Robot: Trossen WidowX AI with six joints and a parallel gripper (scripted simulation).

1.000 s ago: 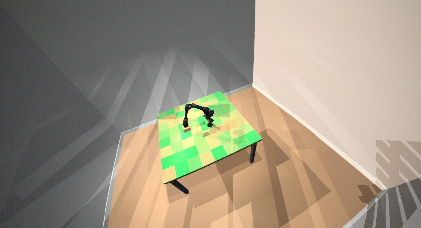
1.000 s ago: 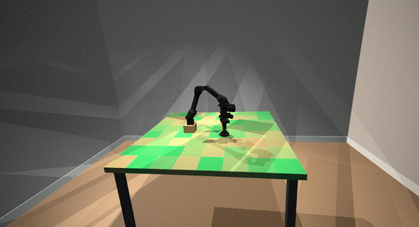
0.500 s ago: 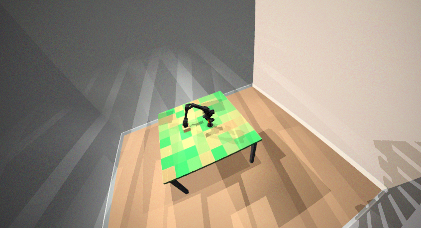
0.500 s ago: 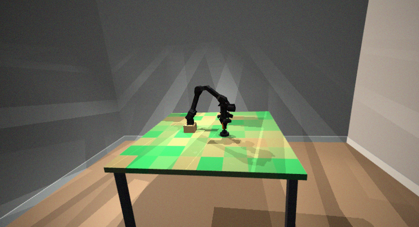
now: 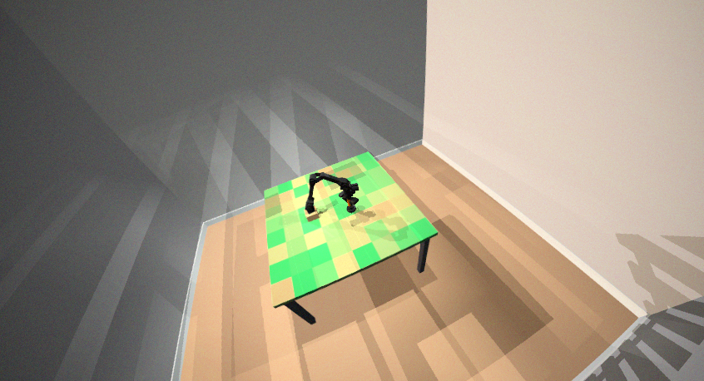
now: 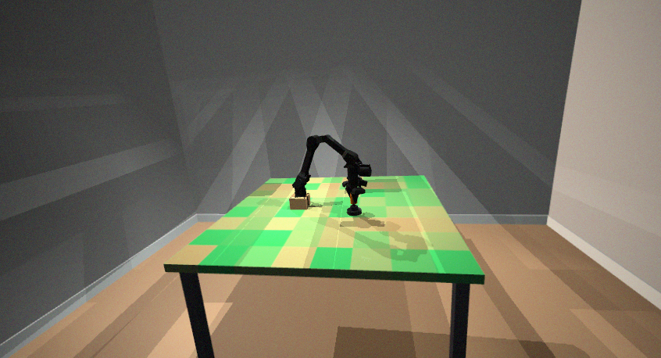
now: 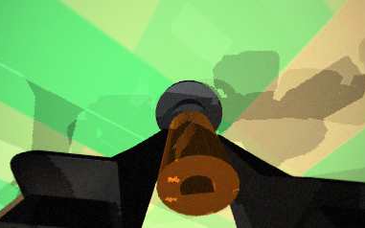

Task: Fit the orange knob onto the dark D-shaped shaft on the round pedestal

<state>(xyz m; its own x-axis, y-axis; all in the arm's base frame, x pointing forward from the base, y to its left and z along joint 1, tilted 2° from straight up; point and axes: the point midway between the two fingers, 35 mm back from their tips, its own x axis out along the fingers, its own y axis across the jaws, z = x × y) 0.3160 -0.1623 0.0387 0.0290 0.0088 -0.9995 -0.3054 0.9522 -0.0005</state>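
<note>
Right now my gripper tip is 20 mm below the orange knob. Round my gripper tip: round pedestal: 40 mm below.
</note>
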